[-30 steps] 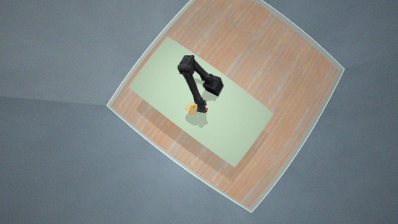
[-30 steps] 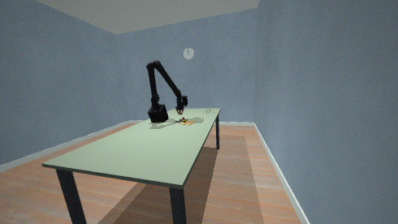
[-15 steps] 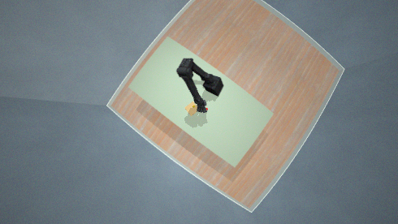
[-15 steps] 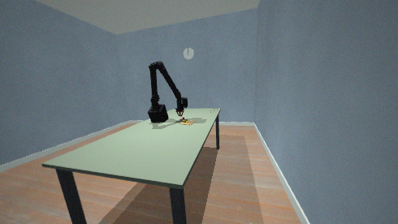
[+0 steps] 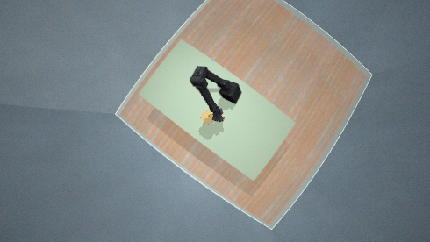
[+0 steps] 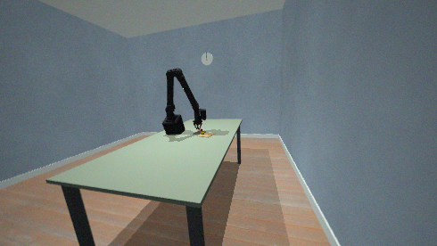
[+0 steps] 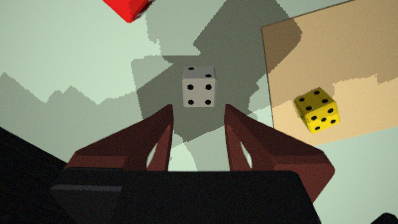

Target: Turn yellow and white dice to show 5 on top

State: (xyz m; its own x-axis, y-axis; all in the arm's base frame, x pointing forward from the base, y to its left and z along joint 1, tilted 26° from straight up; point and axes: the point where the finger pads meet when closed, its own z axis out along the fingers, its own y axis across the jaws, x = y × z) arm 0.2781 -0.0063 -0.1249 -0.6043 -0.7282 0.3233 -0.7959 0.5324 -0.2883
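Right now my hand is 3 cm above the white die. Round my hand: tan mat (11 cm ahead, 8 cm to the right, 4 cm below); red die (8 cm to the left, 3 cm below, 1 cm ahead); yellow die (7 cm to the right, 7 cm ahead, 3 cm below).
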